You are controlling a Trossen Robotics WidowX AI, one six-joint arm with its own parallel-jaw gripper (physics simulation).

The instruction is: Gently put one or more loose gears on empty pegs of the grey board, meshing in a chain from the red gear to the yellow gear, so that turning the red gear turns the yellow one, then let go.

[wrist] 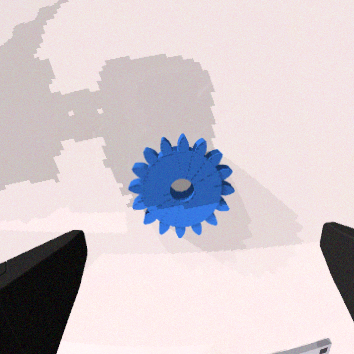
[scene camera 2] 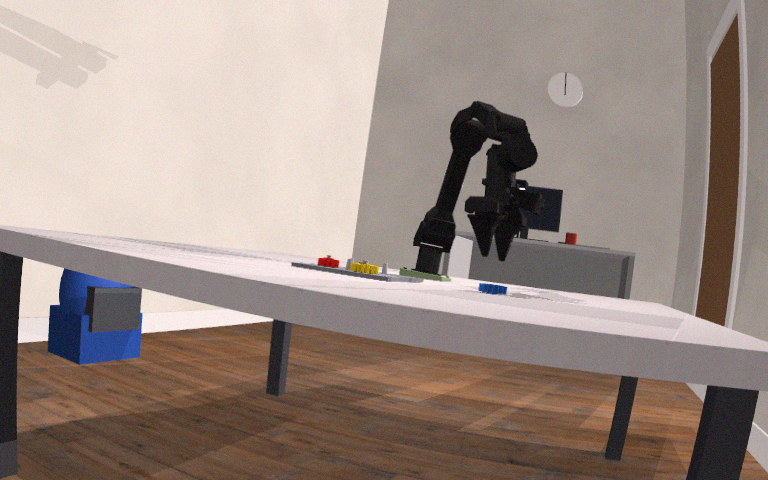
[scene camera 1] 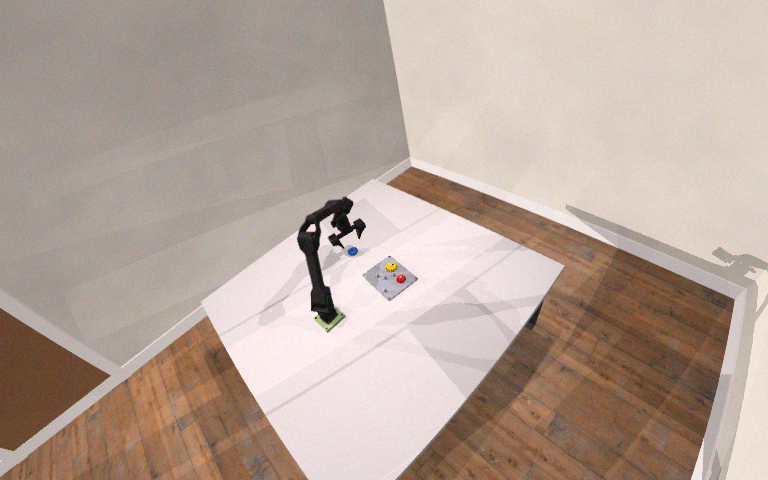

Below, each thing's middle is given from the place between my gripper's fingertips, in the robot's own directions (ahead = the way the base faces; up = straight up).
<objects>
My hand is 1 cm past the blue gear (wrist: 191,206), 1 cm to the right of it and 6 cm above it. From my hand the other things lie so: grey board (scene camera 1: 393,288) 2 cm behind, 26 cm to the right, 6 cm below.
</objects>
